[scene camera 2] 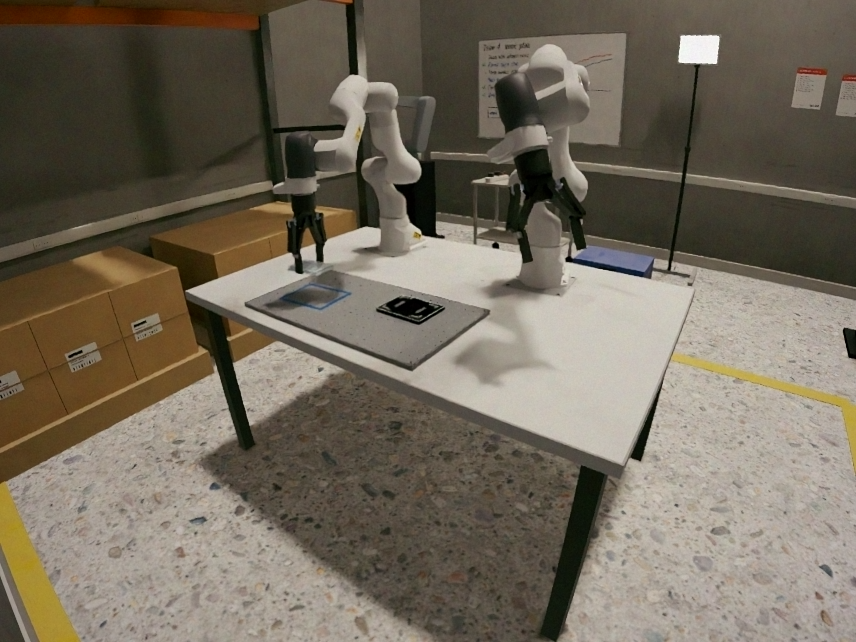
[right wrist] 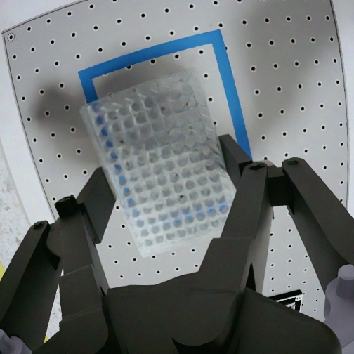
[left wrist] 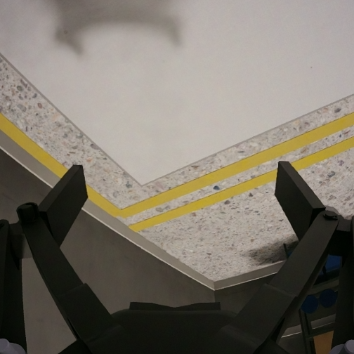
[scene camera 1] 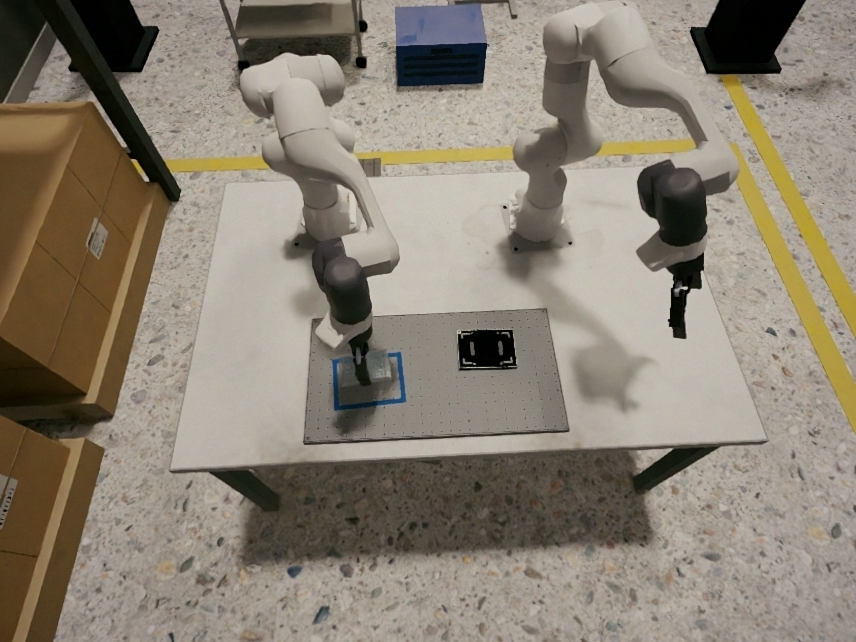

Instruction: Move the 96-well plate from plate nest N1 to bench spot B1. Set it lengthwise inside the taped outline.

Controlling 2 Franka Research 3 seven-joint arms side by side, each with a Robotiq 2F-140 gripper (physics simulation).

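Note:
The clear 96-well plate [scene camera 1: 381, 366] [scene camera 2: 319, 267] [right wrist: 160, 150] is held across its width by my right gripper [scene camera 1: 362, 377] [scene camera 2: 309, 264] [right wrist: 165, 167]. It hangs level above the blue taped outline [scene camera 1: 369, 405] [scene camera 2: 337, 301] [right wrist: 231, 92], with a shadow below, its long side roughly along the outline's. In the right wrist view the plate and fingers hide part of the tape. The black plate nest [scene camera 1: 487, 348] [scene camera 2: 410, 308] [right wrist: 296, 302] is empty. My left gripper [scene camera 1: 678, 323] [scene camera 2: 553, 250] [left wrist: 179, 179] is open and empty, high above the table at the picture's right.
The outline and nest are on a grey perforated board [scene camera 1: 442, 414] [scene camera 2: 414, 348] [right wrist: 295, 100] on the white table [scene camera 1: 242, 428] [scene camera 2: 539, 407] [left wrist: 200, 100]. Cardboard boxes [scene camera 1: 62, 228] [scene camera 2: 89, 331] stand left of the table. A blue case [scene camera 1: 440, 44] [scene camera 2: 613, 261] stands behind it.

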